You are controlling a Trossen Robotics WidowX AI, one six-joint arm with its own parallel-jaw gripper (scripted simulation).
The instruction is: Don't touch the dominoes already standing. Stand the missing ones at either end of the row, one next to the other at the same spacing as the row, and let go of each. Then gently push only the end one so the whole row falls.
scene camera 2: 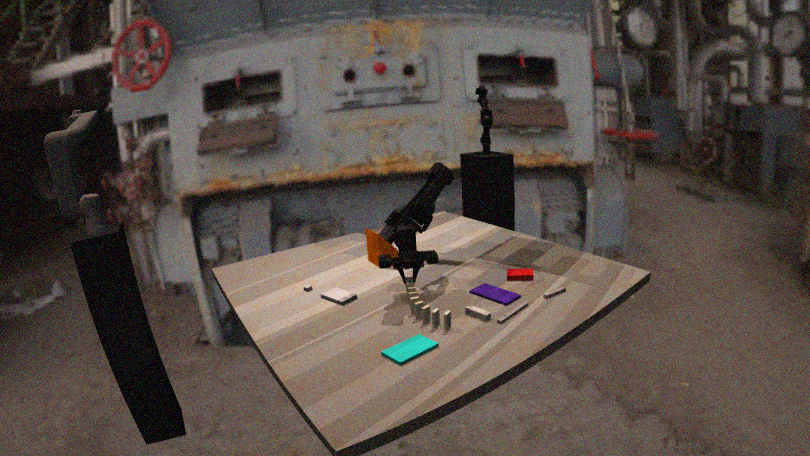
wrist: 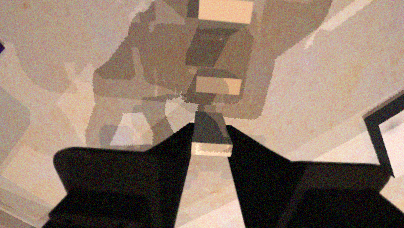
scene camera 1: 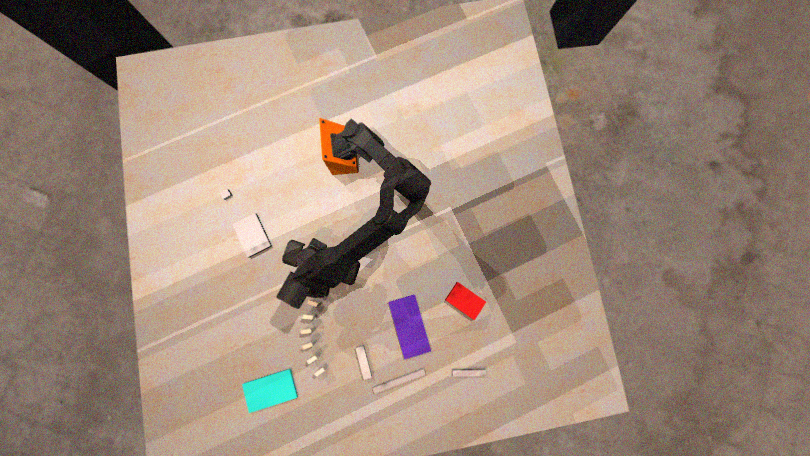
Scene:
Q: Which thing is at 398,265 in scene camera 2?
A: My gripper.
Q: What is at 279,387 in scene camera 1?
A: A teal tile.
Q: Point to a red tile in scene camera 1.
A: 463,299

